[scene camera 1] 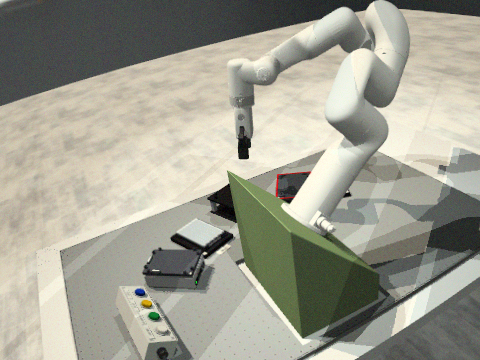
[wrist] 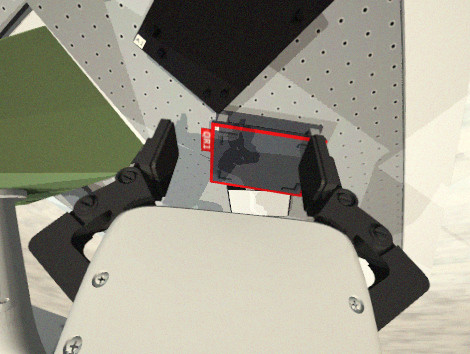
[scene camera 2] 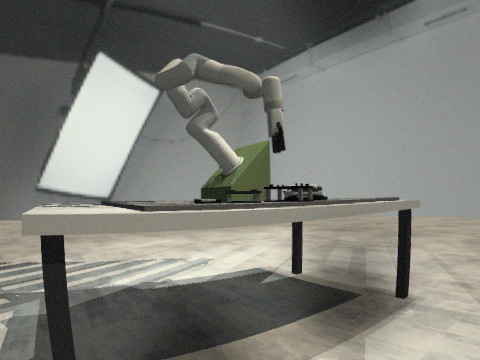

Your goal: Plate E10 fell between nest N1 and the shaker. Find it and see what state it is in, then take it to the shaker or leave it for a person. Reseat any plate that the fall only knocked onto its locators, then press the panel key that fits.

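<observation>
My gripper is open and empty, pointing down high above the table. A pale plate lies on a low black base, its label unreadable here. Next to it stands a grey box with a dark top and a green light, which looks like the shaker. The key panel has blue, yellow, green and white keys. In the wrist view a dark tray outlined in red, marked QR1, shows between and beyond the fingers; the right finger hides part of it. I cannot tell which thing is nest N1.
A raised black platform marked A1 stands near the QR1 tray. A white rectangular piece shows beside that tray, partly hidden by my gripper body. The tall green wedge carries the arm and rises beside the platform.
</observation>
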